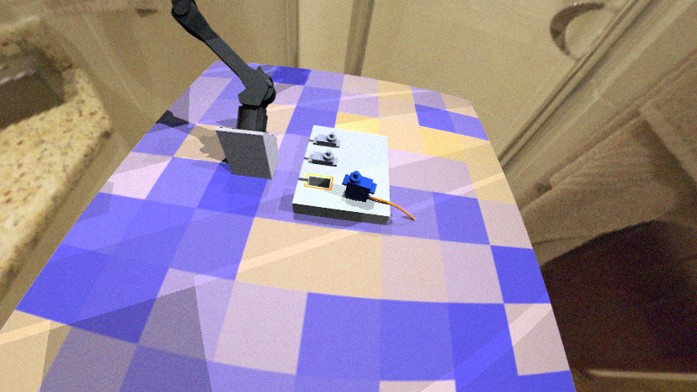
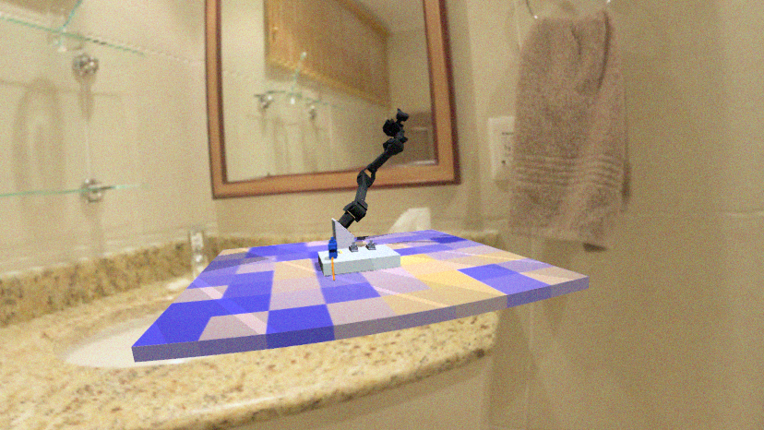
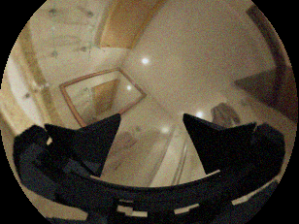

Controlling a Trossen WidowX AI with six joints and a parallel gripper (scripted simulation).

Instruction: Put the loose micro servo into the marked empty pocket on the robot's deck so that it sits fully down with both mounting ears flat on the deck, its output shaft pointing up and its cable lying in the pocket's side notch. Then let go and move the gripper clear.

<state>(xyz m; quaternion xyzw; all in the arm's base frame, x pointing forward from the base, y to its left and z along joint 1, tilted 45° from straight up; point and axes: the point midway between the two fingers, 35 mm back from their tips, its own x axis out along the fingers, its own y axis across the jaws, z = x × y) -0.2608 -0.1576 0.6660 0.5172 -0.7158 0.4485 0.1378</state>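
Now: gripper tip 63 cm short of the white deck, 31 cm to the left of it and 69 cm above it.
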